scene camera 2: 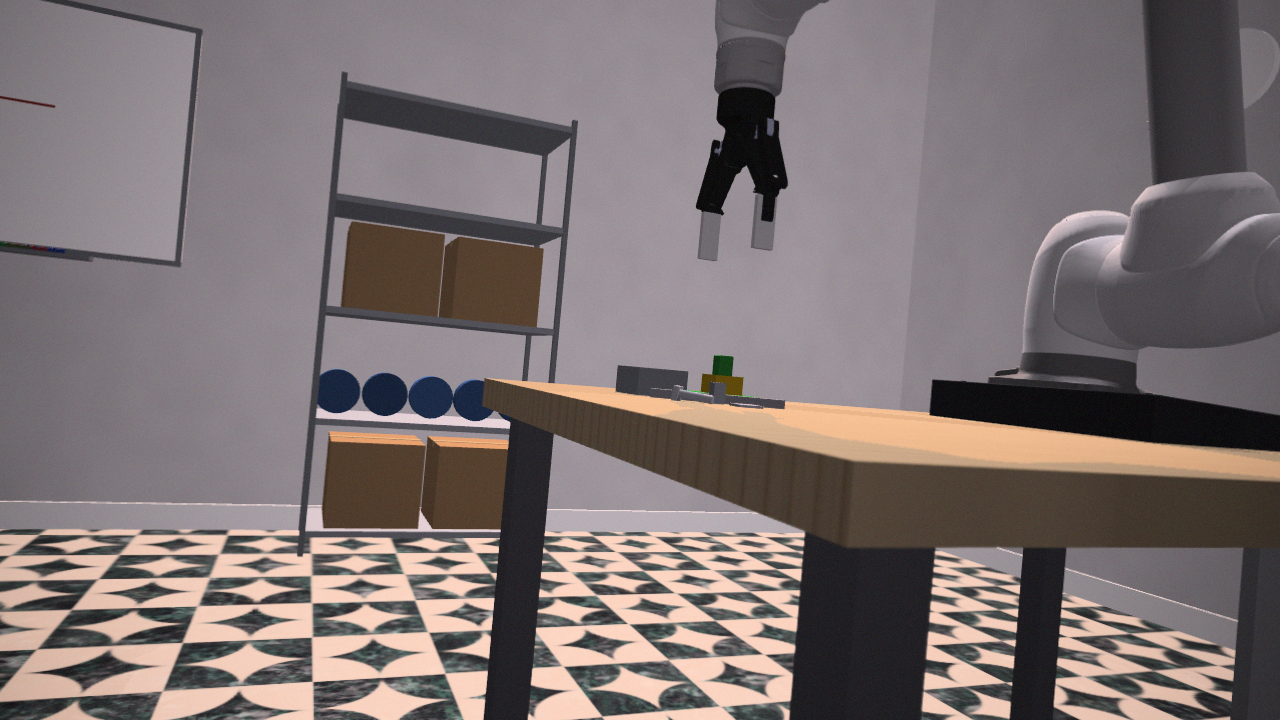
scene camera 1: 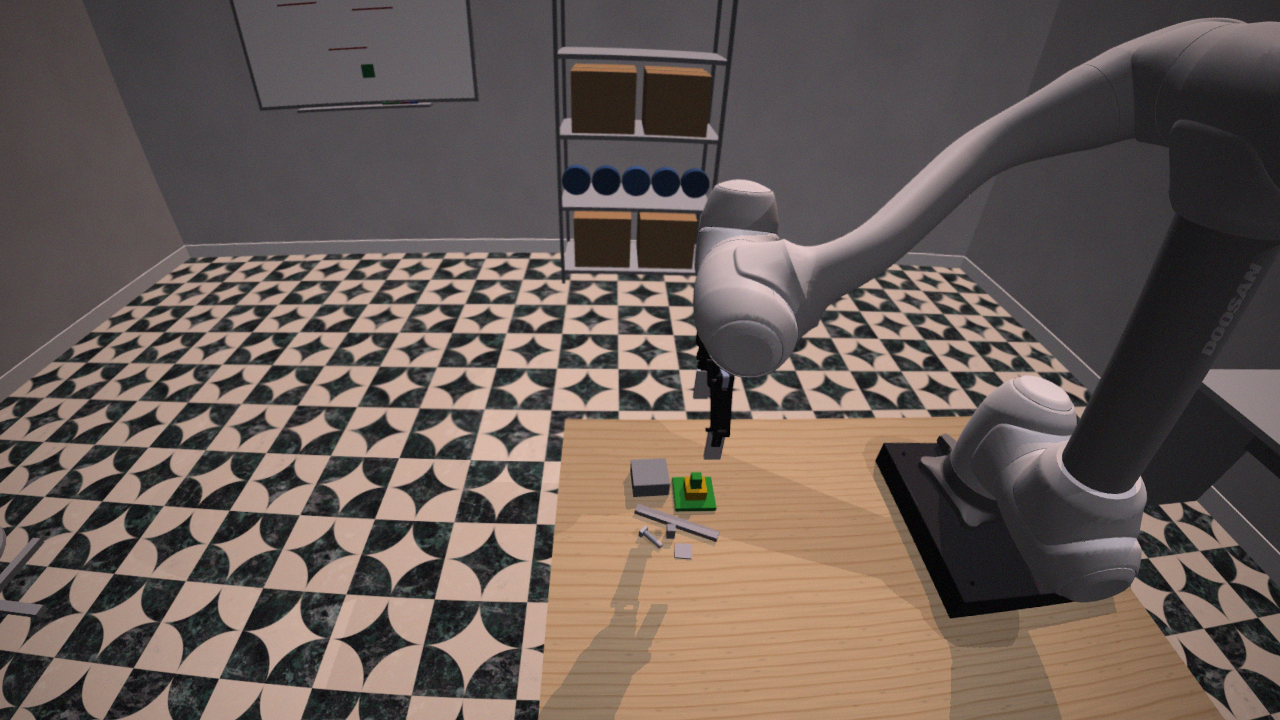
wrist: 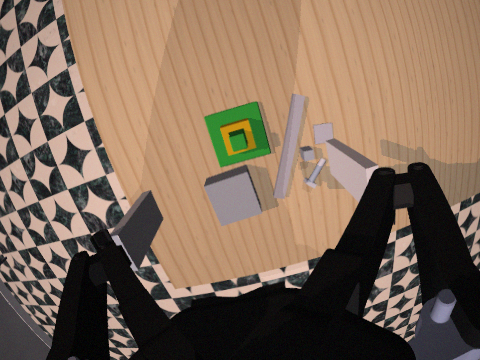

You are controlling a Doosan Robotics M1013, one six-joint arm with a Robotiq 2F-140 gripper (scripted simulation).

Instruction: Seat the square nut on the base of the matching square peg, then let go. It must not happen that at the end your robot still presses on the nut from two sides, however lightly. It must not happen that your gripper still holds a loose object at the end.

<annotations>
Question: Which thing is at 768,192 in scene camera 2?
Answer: My gripper.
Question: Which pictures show the grey block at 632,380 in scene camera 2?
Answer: Scene camera 2, scene camera 1 and the wrist view: all of them.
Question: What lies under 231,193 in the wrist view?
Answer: A grey block.
</annotations>
